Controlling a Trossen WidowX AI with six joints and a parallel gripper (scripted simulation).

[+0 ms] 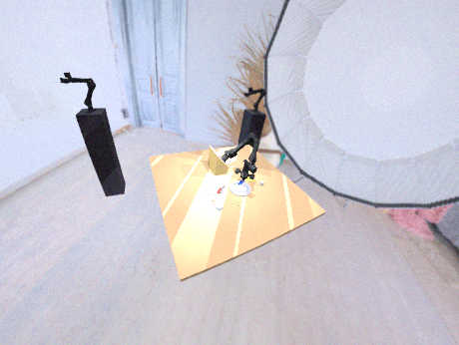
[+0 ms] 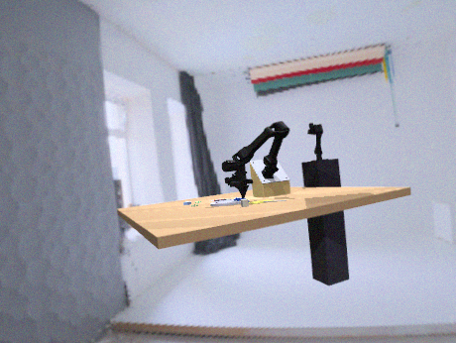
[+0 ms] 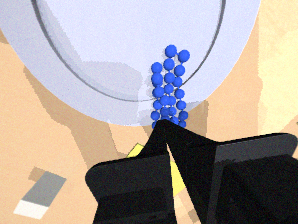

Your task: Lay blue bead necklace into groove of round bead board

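My gripper tip is 70 mm short of the round bead board, 60 mm to the left of it and 10 mm above it. Also, from my gripper tip: yellow flat piece (60 mm behind, 100 mm to the left, 20 mm below); grey-white stick (100 mm behind, 170 mm to the left, 20 mm below); white cylinder (70 mm ahead, 170 mm to the left, 10 mm below).
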